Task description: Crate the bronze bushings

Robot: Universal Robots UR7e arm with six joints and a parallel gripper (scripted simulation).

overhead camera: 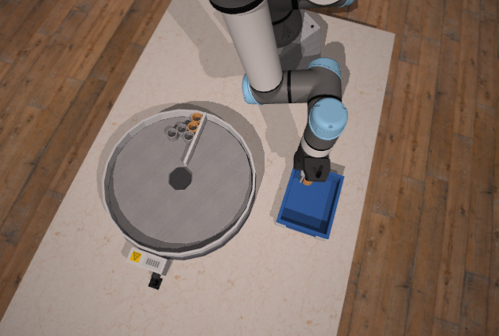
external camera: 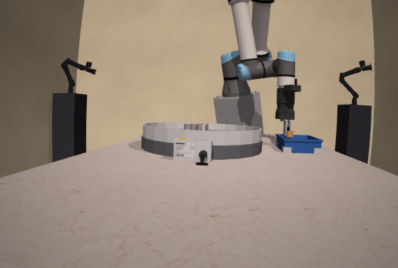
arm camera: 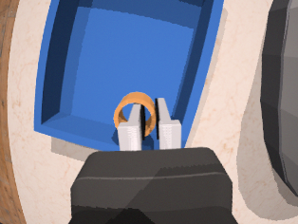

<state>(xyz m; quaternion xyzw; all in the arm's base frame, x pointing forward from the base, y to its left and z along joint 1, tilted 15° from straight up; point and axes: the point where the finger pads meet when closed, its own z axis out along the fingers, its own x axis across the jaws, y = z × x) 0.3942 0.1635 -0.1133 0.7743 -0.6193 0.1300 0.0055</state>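
Right now the blue crate is 5 cm ahead of my hand, 4 cm below it and 3 cm to the left of it. Round my hand: grey turning table (34 cm to the right, 9 cm ahead, 1 cm below).
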